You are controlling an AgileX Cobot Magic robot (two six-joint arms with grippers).
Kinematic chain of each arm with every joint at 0, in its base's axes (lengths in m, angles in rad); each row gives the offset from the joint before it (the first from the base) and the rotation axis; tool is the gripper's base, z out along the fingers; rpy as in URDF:
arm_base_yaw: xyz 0 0 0.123 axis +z
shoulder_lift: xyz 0 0 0 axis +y
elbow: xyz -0.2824 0 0.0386 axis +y
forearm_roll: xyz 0.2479 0 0.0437 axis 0.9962 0 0.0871
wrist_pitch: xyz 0 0 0 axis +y
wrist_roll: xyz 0.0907 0 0.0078 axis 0.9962 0 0.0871
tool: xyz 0 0 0 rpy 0 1.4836 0
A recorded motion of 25 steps. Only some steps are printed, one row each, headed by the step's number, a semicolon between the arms.
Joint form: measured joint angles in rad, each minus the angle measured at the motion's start. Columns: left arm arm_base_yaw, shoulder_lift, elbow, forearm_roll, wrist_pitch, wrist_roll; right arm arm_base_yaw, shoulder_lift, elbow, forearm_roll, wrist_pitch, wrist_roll.
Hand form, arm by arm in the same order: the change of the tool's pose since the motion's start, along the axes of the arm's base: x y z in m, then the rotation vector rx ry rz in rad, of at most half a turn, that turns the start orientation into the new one. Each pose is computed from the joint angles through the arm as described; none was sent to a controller.
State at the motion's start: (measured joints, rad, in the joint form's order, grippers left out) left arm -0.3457 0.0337 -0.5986 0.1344 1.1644 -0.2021; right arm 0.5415 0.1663 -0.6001 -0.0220 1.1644 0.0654
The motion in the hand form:
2: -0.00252 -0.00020 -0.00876 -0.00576 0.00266 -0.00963; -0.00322 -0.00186 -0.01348 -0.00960 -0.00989 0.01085
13: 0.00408 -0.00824 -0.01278 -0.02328 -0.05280 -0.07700; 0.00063 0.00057 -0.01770 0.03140 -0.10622 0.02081
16: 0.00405 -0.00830 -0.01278 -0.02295 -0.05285 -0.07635; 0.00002 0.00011 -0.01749 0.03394 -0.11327 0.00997
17: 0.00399 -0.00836 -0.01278 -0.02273 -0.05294 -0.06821; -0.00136 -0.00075 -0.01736 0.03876 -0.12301 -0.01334
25: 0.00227 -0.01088 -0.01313 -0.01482 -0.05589 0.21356; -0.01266 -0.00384 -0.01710 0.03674 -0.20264 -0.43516
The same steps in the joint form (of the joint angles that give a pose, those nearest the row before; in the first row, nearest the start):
2: 0.0000 -0.0342 0.0289 -0.0128 0.0053 0.0049; 0.0000 -0.0503 0.0502 0.0008 -0.0038 -0.0174
13: 0.0000 -0.0403 0.0722 -0.0738 -0.0948 0.0563; 0.0000 -0.0854 0.0966 0.0007 -0.1191 -0.0327
16: 0.0015 -0.0403 0.0722 -0.0744 -0.0948 0.0572; -0.0112 -0.0908 0.0966 0.0007 -0.1213 -0.0336
17: 0.0096 -0.0403 0.0722 -0.0744 -0.0948 0.0572; -0.0351 -0.1011 0.0966 0.0019 -0.1221 -0.0338
25: 0.2934 -0.0410 0.0737 -0.0762 -0.0959 0.0591; -0.4605 -0.1745 0.0966 0.0061 -0.1253 -0.0358

